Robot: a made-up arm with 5 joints. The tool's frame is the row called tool. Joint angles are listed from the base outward. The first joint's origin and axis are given. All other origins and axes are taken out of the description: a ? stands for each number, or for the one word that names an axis. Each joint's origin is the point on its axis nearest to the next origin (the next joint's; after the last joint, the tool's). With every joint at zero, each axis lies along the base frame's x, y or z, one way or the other. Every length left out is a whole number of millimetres.
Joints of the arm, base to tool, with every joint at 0 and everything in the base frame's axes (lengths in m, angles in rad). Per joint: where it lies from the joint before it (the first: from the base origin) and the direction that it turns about. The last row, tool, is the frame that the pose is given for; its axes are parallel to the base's.
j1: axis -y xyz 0 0.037 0.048
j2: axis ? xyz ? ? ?
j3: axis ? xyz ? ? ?
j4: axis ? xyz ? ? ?
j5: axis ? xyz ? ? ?
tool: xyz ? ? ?
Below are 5 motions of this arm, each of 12 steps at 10 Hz.
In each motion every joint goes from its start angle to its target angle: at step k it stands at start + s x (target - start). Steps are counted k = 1, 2, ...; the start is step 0. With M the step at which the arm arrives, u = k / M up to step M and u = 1 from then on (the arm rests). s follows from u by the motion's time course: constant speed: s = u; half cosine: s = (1 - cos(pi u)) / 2; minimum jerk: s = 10 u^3 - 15 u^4 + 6 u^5.
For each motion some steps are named. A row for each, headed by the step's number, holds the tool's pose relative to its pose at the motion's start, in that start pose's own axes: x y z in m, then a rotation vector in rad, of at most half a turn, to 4 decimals.
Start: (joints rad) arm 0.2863 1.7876 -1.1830 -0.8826 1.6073
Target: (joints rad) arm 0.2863 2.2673 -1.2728 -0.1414 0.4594
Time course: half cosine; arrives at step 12
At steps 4, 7, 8, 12:
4: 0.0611 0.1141 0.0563 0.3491 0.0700 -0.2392
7: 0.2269 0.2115 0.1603 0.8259 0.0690 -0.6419
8: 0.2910 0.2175 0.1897 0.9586 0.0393 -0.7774
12: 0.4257 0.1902 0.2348 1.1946 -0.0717 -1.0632

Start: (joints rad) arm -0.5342 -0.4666 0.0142 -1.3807 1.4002
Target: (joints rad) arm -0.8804 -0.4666 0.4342 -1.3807 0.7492
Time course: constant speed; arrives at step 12
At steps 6, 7, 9, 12:
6: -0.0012 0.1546 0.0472 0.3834 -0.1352 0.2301
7: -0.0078 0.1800 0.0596 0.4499 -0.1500 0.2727
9: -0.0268 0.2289 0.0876 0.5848 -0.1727 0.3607
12: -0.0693 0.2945 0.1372 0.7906 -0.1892 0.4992

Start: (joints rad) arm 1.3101 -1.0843 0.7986 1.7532 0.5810
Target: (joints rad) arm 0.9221 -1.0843 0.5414 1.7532 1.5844
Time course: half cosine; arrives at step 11
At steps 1, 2, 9, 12:
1: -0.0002 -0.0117 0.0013 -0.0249 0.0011 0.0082
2: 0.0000 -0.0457 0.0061 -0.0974 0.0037 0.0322
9: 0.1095 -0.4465 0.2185 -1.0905 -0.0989 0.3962
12: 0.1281 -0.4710 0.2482 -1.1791 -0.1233 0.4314

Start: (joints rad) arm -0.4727 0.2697 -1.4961 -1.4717 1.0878
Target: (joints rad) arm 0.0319 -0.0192 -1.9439 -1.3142 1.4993
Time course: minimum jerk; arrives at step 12
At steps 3, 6, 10, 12:
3: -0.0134 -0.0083 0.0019 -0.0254 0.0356 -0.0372
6: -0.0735 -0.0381 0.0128 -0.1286 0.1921 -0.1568
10: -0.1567 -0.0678 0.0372 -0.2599 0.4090 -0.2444
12: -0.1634 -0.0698 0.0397 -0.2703 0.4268 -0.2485

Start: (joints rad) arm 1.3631 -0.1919 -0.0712 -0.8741 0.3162
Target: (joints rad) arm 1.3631 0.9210 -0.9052 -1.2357 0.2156
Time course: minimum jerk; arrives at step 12
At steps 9, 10, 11, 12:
9: 0.2703 -0.1344 0.2003 0.1113 -0.3789 -0.9306
10: 0.2852 -0.1276 0.2170 0.1593 -0.4037 -0.9999
11: 0.2921 -0.1239 0.2247 0.1826 -0.4147 -1.0302
12: 0.2933 -0.1232 0.2261 0.1866 -0.4165 -1.0352

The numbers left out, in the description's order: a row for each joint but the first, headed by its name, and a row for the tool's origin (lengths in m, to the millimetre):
j2: axis -y, xyz 0.08 0 -0.117
j3: axis +x, xyz -0.102 0 -0.116
j4: axis -y, xyz 0 -0.215 -0.269
j5: axis -x, xyz -0.182 0 -0.256
tool: xyz 0 0.009 -0.244

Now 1 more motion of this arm.
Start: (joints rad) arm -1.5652 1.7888 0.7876 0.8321 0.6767
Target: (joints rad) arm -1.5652 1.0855 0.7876 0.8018 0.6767
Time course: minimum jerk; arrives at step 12
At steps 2, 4, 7, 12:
2: -0.0164 -0.0108 0.0107 -0.0131 0.0220 0.0024
4: -0.0932 -0.0622 0.0704 -0.0771 0.1304 0.0141
7: -0.2530 -0.1749 0.2698 -0.2387 0.4069 0.0424
12: -0.3343 -0.2392 0.4625 -0.3638 0.6239 0.0630

